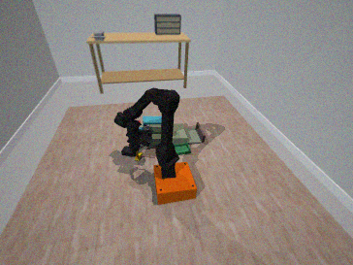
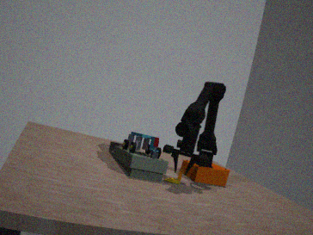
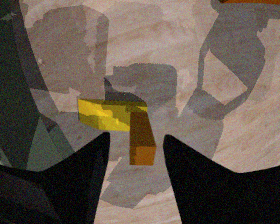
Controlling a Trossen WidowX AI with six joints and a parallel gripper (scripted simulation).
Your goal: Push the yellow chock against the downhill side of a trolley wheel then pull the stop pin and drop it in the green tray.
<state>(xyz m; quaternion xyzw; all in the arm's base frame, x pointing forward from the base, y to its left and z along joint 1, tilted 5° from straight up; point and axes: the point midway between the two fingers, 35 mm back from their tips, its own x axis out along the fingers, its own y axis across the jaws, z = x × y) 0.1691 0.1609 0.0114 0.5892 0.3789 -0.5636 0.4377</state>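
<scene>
Right now the yellow chock is 2 cm ahead of my gripper tip, 1 cm to the right of it and 2 cm below it. The rest, counted from my gripper tip: red-headed stop pin 13 cm ahead, 1 cm to the right, 9 cm above; then grey-green ramp 16 cm ahead, 13 cm to the right; then blue trolley 16 cm ahead, 12 cm to the right, 7 cm above.
</scene>
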